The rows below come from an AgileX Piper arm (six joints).
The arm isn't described. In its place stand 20 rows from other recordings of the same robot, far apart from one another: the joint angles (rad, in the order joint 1, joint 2, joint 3, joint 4, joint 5, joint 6), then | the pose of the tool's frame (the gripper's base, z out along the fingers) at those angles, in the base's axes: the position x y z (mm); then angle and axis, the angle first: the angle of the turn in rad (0 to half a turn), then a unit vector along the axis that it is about.
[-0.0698, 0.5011, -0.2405, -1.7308, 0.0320, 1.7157] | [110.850 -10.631 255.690 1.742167 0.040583 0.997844 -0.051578]
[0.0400, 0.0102, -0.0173, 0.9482, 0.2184, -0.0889] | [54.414 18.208 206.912 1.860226 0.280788 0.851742 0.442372]
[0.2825, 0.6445, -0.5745, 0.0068, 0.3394, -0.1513] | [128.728 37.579 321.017 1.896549 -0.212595 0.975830 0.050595]
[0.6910, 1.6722, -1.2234, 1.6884, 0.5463, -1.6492] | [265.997 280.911 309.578 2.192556 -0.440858 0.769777 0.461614]
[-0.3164, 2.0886, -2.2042, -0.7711, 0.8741, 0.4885] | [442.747 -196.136 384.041 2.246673 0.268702 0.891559 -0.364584]
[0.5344, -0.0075, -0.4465, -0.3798, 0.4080, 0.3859] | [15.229 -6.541 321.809 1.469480 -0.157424 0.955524 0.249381]
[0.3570, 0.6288, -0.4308, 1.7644, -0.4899, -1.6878] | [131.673 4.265 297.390 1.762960 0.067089 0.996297 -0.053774]
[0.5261, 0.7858, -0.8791, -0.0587, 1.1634, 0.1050] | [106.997 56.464 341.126 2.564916 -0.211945 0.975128 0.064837]
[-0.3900, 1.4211, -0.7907, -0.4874, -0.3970, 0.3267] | [292.986 -102.617 280.452 1.774417 0.055180 0.990952 -0.122350]
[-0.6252, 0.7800, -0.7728, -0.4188, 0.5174, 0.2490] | [116.353 -106.557 356.345 2.136853 0.298086 0.900020 -0.317977]
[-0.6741, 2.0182, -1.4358, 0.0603, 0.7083, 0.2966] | [330.981 -259.870 176.250 2.772101 0.483433 0.875307 -0.011398]
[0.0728, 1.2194, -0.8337, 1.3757, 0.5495, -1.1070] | [252.570 65.168 317.080 2.127877 -0.089902 0.934569 0.344237]
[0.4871, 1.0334, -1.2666, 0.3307, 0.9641, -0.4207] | [157.591 110.941 434.433 2.240679 -0.406276 0.892233 0.197128]
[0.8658, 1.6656, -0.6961, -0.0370, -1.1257, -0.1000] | [211.373 253.109 242.713 1.507715 -0.441225 0.784728 0.435342]
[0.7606, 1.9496, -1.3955, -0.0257, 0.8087, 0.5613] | [291.374 274.935 190.821 2.895916 -0.106570 0.990868 0.082605]
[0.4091, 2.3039, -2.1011, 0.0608, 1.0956, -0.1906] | [458.000 203.930 214.897 2.790768 -0.286422 0.956842 0.049149]
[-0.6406, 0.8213, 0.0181, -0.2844, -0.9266, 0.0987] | [109.705 -56.318 214.421 1.497164 0.143917 0.946948 -0.287362]
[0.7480, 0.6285, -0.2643, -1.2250, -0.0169, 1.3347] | [93.675 88.892 248.464 1.982708 -0.303985 0.901674 0.307534]
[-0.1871, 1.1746, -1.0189, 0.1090, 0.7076, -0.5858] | [240.227 -38.929 339.804 2.370104 -0.170907 0.979291 -0.108531]
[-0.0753, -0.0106, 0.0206, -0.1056, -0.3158, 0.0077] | [49.670 -0.760 234.572 1.187605 -0.032968 0.993560 -0.108405]
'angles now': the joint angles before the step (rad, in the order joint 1, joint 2, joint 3, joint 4, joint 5, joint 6). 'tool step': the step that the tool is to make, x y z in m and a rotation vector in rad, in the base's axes. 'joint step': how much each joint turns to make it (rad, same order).
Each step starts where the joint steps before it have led.
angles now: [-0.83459 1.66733 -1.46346 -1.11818 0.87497 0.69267]
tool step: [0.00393 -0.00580 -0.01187 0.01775 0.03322 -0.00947]
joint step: [0.00001 0.03352 -0.00002 -0.01381 0.01084 0.00390]
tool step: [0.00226 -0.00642 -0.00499 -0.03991 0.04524 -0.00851]
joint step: [-0.00001 0.02692 0.00002 -0.08340 0.00669 0.04009]
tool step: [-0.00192 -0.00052 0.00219 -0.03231 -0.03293 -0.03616]
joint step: [-0.00001 0.00000 -0.00001 -0.03456 0.01786 0.07024]
